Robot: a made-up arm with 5 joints.
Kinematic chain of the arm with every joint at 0, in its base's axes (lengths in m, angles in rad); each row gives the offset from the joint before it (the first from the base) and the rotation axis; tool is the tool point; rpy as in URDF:
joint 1: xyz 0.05 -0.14 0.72 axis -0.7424 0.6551 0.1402
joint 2: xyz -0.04 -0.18 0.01 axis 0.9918 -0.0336 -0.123
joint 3: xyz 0 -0.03 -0.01 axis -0.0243 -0.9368 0.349
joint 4: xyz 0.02 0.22 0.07 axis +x
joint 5: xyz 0.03 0 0.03 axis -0.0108 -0.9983 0.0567
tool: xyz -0.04 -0.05 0.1 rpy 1.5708 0 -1.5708
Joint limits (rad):
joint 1: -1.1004..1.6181
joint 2: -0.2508..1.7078
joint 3: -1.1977..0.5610
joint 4: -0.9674..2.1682
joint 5: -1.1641..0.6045
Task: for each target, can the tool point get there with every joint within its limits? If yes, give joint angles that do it. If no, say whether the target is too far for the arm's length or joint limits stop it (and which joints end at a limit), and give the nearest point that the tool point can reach.
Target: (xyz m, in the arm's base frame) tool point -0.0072 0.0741 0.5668
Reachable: no: joint limits stop it (at a limit: joint 1, joint 4) | nearest point 0.0285 0.0149 0.6332 | short by 0.096 m
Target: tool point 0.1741 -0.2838 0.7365
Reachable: yes | joints 0.9866 0.4131 -0.9133 1.1285 -0.8913
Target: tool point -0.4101 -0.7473 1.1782
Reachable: no: too far | nearest point -0.1319 -0.5066 0.9475 | short by 0.434 m
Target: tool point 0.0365 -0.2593 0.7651
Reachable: yes | joints 0.0812 0.5053 -0.3238 1.6649 0.0385
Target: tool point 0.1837 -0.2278 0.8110
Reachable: yes | joints 0.8021 0.2204 -0.2179 1.0851 -0.8048
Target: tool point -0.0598 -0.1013 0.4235
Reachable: no: joint limits stop it (at a limit: joint 1, joint 2, joint 3, joint 5) | nearest point -0.0093 -0.1567 0.5774 | short by 0.171 m
